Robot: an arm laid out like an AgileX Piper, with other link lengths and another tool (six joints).
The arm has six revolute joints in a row. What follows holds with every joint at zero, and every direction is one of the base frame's.
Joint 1 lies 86.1 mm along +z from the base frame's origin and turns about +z.
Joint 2 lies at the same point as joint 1 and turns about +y.
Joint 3 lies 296.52 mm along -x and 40.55 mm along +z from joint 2 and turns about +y.
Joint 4 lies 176 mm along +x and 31.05 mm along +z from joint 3 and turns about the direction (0.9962, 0, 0.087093).
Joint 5 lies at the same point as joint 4 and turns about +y.
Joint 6 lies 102.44 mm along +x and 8.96 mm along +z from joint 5 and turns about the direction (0.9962, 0, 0.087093).
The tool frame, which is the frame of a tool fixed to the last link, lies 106.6 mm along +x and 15 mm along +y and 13.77 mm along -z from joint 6; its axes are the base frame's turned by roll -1.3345, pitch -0.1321 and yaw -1.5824 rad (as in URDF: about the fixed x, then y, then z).
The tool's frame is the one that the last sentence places.
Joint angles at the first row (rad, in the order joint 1, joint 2, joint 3, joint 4, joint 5, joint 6):
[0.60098 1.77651 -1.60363 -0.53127 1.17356 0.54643]
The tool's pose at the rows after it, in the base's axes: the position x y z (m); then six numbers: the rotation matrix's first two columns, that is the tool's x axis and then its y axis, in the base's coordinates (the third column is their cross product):
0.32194 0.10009 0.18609 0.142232 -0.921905 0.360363 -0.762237 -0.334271 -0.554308
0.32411 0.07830 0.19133 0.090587 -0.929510 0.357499 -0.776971 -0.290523 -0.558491
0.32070 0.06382 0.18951 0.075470 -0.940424 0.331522 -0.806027 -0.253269 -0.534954
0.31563 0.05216 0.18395 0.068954 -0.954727 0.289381 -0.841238 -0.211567 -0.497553
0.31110 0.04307 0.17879 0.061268 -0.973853 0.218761 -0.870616 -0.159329 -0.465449
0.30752 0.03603 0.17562 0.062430 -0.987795 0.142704 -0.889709 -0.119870 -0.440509
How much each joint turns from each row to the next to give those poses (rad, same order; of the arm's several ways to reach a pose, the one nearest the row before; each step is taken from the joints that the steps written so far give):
[-0.06388 -0.01622 0.00002 -0.00061 0.01621 0.00046]
[-0.06406 -0.01857 -0.00004 0.00669 0.00658 -0.01645]
[-0.06437 -0.00856 -0.00004 0.05491 0.01155 -0.05052]
[-0.07110 -0.00001 0.00006 0.07821 0.01457 -0.06355]
[-0.08500 -0.00001 0.00002 0.10539 0.00619 -0.07729]
[-0.08430 -0.00001 -0.00001 0.10836 0.00429 -0.08980]

